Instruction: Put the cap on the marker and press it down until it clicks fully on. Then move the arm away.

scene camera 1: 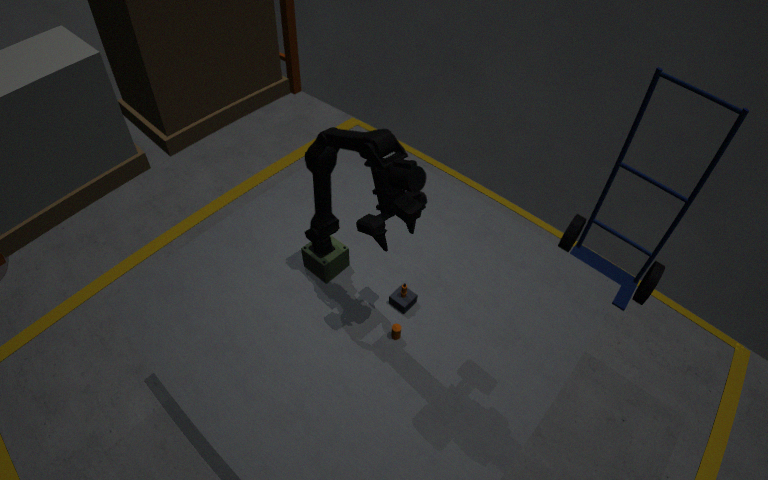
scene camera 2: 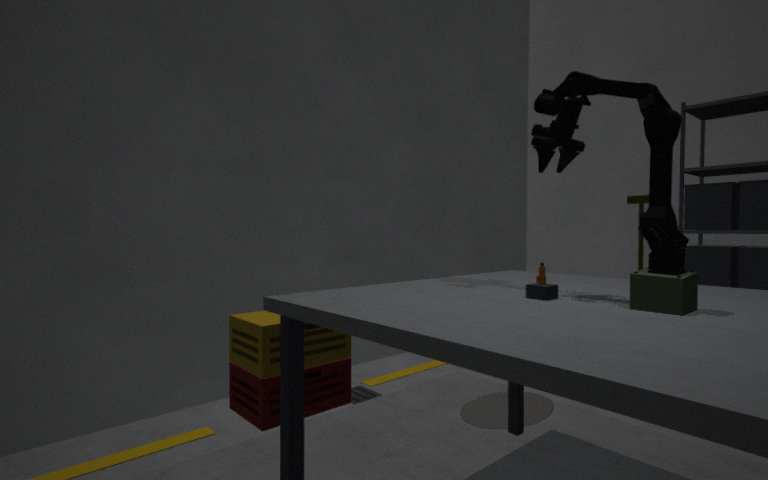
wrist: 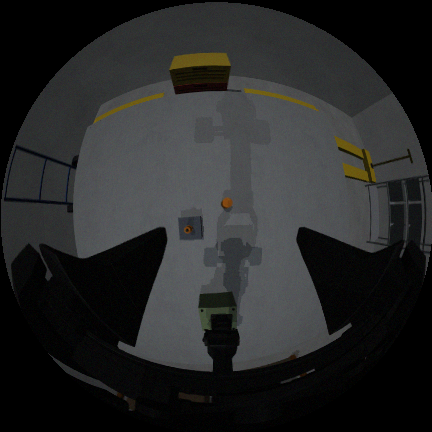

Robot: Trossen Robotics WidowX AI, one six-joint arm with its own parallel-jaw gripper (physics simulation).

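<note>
The gripper (scene camera 1: 399, 241) is visible in the scene. Scene camera 2 shows the gripper (scene camera 2: 549, 172) too, and the wrist view also has the gripper (wrist: 234, 234).
</note>
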